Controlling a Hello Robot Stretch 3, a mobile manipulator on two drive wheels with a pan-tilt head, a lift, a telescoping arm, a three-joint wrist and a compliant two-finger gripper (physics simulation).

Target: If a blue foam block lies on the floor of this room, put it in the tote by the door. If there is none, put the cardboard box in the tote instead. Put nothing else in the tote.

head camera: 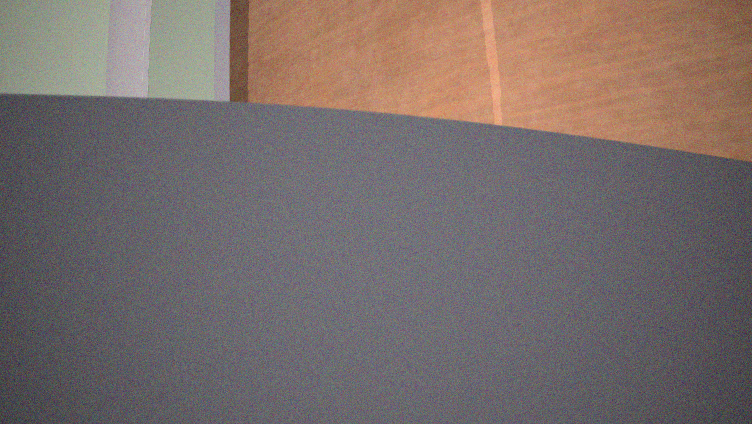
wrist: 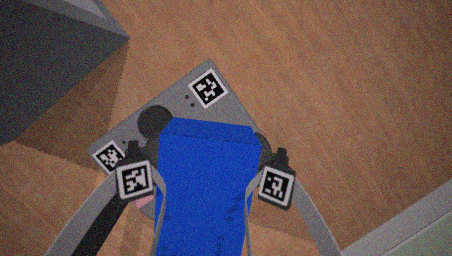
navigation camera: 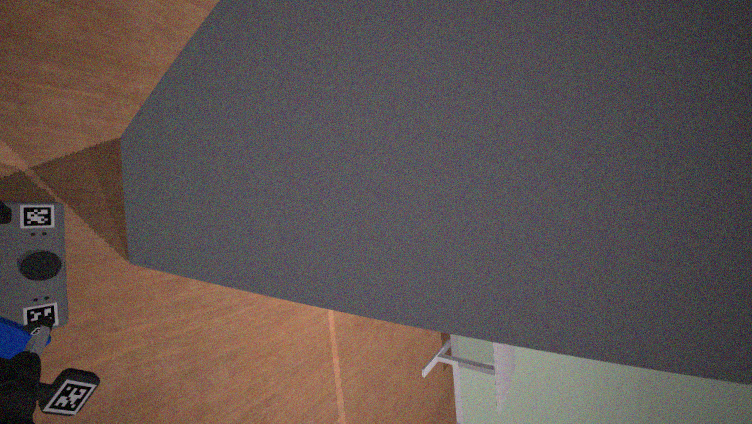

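Seen in the pictures: gripper, between the fingertips: (wrist: 209,149) (navigation camera: 21,347); robot's base, origin of its link: (wrist: 170,110) (navigation camera: 41,263).
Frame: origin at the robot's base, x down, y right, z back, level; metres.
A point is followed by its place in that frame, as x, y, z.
In the wrist view my gripper (wrist: 209,149) {-0.467, 0.124, 0.021} is shut on a blue foam block (wrist: 205,195) {-0.510, 0.114, 0.033} (navigation camera: 13,337) {-0.510, 0.095, 0.027}, with one finger on each side of it. The block is held above the robot's own base. In the navigation view the block shows in part at the left edge, near the base. The tote cannot be made out for certain in these views, and the cardboard box does not show.
A large, plain dark grey body (head camera: 368,263) {-1.181, -0.018, -0.207} (navigation camera: 421,158) {-1.155, -0.103, -0.204} (wrist: 50,65) {-0.188, -0.082, -0.205} stands very close and hides much of the head and navigation views. My grey base (navigation camera: 39,284) {-0.160, 0.047, 0.002} (wrist: 225,112) {-0.160, 0.131, 0.062} is beside its corner. A pale green wall (head camera: 52,47) {-1.010, 0.861, -3.047} (navigation camera: 568,384) {-1.188, 1.666, -3.075} with white trim and a white bracket-like piece (navigation camera: 468,363) {-0.359, 1.422, -2.606} stands beyond.
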